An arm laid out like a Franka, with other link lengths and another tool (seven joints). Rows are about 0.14 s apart.
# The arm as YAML. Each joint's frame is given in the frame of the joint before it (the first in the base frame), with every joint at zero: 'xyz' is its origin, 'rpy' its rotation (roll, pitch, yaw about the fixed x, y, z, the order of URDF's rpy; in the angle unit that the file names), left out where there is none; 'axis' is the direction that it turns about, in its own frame. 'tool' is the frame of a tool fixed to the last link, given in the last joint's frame.
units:
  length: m
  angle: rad
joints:
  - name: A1
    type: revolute
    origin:
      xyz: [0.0, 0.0, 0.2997]
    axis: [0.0, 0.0, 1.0]
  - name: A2
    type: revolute
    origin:
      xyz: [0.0, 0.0, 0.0]
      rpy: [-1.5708, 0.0, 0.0]
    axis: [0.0, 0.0, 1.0]
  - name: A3
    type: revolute
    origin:
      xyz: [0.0, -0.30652, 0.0]
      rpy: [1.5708, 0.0, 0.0]
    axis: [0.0, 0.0, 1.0]
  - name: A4
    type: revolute
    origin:
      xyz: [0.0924, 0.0, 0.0]
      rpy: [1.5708, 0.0, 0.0]
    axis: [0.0, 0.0, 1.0]
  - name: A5
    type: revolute
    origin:
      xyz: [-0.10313, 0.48, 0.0]
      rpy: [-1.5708, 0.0, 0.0]
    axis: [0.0, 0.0, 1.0]
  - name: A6
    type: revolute
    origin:
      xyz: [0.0, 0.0, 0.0]
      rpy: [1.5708, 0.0, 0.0]
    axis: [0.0, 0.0, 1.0]
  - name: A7
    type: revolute
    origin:
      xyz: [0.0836, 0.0, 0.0]
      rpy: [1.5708, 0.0, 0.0]
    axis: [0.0, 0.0, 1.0]
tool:
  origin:
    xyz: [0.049, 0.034, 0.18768]
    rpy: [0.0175, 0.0, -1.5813]
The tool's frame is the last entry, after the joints.
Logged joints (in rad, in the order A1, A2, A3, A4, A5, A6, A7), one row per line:
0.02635 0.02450 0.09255 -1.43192 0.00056 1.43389 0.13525
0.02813 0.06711 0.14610 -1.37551 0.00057 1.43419 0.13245
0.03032 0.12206 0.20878 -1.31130 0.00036 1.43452 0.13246
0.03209 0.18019 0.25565 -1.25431 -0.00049 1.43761 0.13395
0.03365 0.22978 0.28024 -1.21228 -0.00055 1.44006 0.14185
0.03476 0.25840 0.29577 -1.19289 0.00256 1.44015 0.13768
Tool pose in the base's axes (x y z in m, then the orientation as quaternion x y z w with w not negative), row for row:
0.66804 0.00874 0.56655 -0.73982 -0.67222 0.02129 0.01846
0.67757 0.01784 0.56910 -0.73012 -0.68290 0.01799 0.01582
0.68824 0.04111 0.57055 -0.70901 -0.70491 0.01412 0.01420
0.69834 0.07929 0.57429 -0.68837 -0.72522 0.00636 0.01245
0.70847 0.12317 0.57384 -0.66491 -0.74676 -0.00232 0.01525
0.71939 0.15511 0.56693 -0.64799 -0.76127 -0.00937 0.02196
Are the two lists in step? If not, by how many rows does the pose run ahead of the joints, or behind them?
The pose runs 2 rows behind the joints: the pose in row i belongs to the joints in row i - 2.
